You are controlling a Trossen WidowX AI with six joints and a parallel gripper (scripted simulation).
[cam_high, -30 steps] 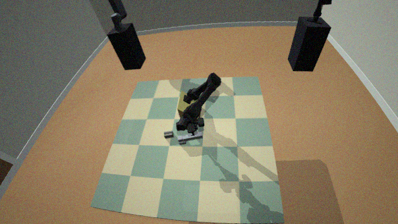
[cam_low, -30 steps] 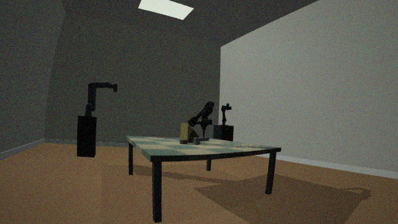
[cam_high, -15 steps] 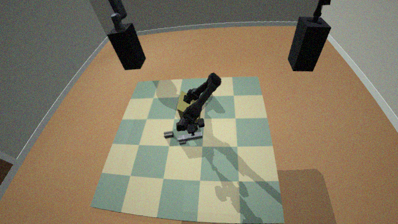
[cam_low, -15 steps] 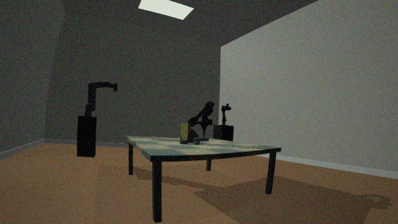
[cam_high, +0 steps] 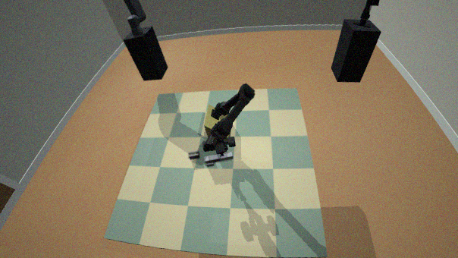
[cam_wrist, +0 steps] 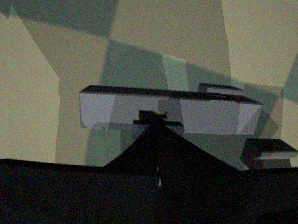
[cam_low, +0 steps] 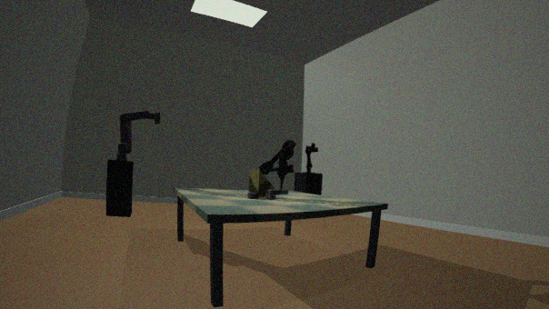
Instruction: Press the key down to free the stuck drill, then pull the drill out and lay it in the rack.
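Right now the drill is 8 cm below my gripper tip and 5 cm to the right of it. Also, from my gripper tip: dark round housing 9 cm below, 3 cm to the right.
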